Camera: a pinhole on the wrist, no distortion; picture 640 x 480 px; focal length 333.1 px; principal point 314.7 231.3 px. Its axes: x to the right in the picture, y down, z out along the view. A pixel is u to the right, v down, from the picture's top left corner.
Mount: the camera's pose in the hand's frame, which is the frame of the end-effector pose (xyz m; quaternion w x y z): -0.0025 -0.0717 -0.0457 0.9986 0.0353 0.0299 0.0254
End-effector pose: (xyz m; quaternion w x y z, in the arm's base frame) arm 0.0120 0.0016 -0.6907 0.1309 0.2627 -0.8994 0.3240
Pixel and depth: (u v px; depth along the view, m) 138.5 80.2 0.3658
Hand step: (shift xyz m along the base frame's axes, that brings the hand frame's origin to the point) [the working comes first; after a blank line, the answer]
In the camera's frame: -0.1935 -0.1659 0.3658

0.2676 -0.3208 -0.1670
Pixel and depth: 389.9 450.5 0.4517
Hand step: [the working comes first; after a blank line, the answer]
In the camera's frame: 0.1020 0.2972 0.4517

-0.2312 -0.1875 -0.3736
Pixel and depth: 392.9 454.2 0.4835
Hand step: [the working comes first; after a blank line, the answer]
In the camera's frame: 0.1135 0.3235 0.4835

-0.2571 -0.1976 -0.4061
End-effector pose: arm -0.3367 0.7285 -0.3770 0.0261 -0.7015 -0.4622 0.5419
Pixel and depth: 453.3 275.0 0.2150
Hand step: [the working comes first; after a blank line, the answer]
In the camera's frame: 0.0895 0.0282 0.2150

-0.1643 0.0207 -0.1116
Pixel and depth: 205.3 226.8 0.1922
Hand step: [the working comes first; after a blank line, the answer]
In the camera's frame: -0.0631 -0.0026 0.1922

-0.1726 -0.0535 0.0269
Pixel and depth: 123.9 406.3 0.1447
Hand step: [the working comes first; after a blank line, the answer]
In the camera's frame: -0.0829 0.0760 0.1447

-0.0905 -0.0986 0.0197
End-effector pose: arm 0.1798 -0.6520 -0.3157 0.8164 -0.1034 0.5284 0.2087
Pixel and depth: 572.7 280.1 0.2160
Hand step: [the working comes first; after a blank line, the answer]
In the camera's frame: 0.1673 0.0316 0.2160

0.2160 0.0626 -0.0938
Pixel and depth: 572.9 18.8 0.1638
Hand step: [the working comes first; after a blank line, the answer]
In the camera's frame: 0.1270 -0.1045 0.1638

0.2146 -0.0887 -0.0924
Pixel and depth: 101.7 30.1 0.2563
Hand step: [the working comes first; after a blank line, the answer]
In the camera's frame: -0.1639 -0.1548 0.2563

0.2334 -0.1770 0.2035
